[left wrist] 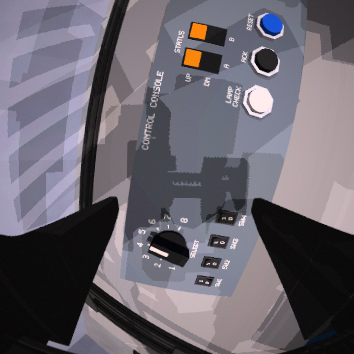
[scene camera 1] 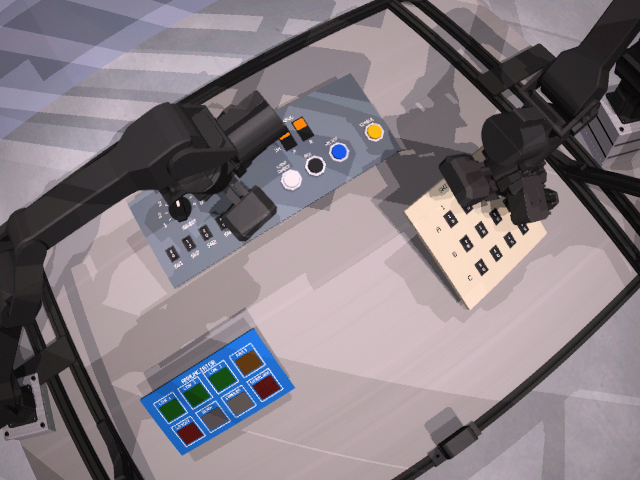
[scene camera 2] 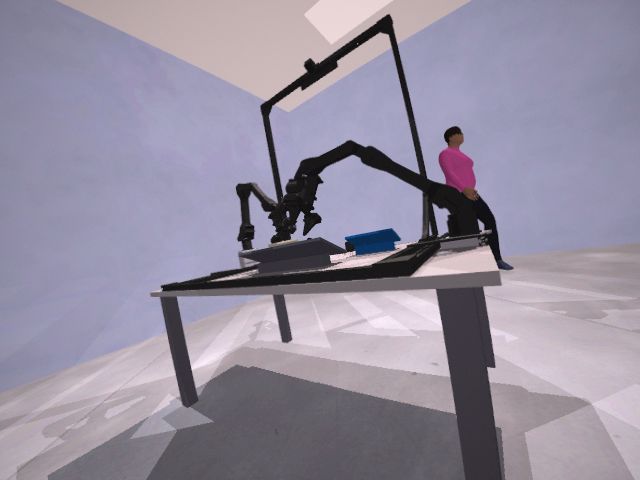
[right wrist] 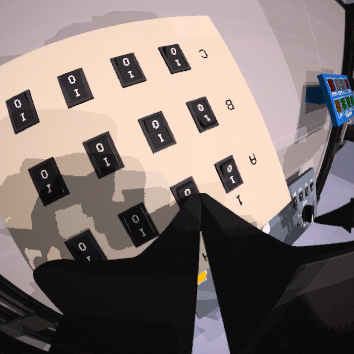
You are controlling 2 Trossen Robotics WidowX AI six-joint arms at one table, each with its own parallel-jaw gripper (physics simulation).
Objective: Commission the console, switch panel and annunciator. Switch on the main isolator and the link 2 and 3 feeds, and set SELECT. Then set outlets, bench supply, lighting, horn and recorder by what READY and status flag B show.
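Seen in the pictures: left gripper, fingertip midpoint: [left wrist: 185, 204] [scene camera 2: 298, 231] [right wrist: 316, 235]; right gripper, fingertip midpoint: [right wrist: 197, 199]; left arm's base, link origin: [scene camera 1: 20, 406] [scene camera 2: 465, 234] [right wrist: 346, 131]; right arm's base, link origin: [scene camera 1: 626, 106] [scene camera 2: 248, 250].
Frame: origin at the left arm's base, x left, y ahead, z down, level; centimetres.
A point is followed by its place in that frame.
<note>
The grey control console [scene camera 1: 336, 103] @(x 29.8, y 66.3, z -5.3 cm) [left wrist: 200, 125] @(x 24.0, y 51.1, z -4.5 cm) has a SELECT knob [left wrist: 168, 248] @(x 20.8, y 39.4, z -6.4 cm) [scene camera 1: 179, 208] @(x 20.2, y 38.7, z -6.4 cm) whose white mark points around 3 to 4. Status flags A [left wrist: 201, 60] @(x 26.5, y 56.9, z -5.0 cm) and B [left wrist: 207, 34] @(x 27.2, y 59.7, z -5.0 cm) both show orange at UP. The cream switch panel [scene camera 1: 442, 242] @(x 2.2, y 71.8, z -5.9 cm) [right wrist: 245, 135] @(x 2.3, y 72.1, z -5.9 cm) carries rows A, B and C of 0/I rockers. On the blue annunciator [scene camera 1: 269, 362] @(x -4.8, y 44.6, z -3.2 cm) [right wrist: 340, 120] @(x -1.5, y 42.0, z -5.2 cm), the READY window [scene camera 1: 212, 418] @(x -10.0, y 34.2, z -2.1 cm) is grey. My left gripper [left wrist: 185, 204] @(x 20.5, y 46.3, z -10.5 cm) is open above the console's SELECT end. My right gripper [right wrist: 197, 199] @(x 5.7, y 76.7, z -7.2 cm) is shut and empty, its tips in front of row A's second rocker [right wrist: 185, 187] @(x 5.0, y 77.3, z -6.8 cm), partly hiding it.
A white [scene camera 1: 291, 179] @(x 20.1, y 55.7, z -3.5 cm), a black [scene camera 1: 315, 165] @(x 21.1, y 59.7, z -3.5 cm), a blue [scene camera 1: 339, 151] @(x 22.2, y 63.9, z -3.5 cm) and a yellow button [scene camera 1: 373, 131] @(x 23.8, y 70.1, z -3.5 cm) sit on the console. The left arm covers its middle in scene camera 1. A black frame [scene camera 2: 405, 98] @(x -32.8, y 22.8, z -60.9 cm) stands over the table, and a person in pink [scene camera 2: 457, 165] stands behind.
</note>
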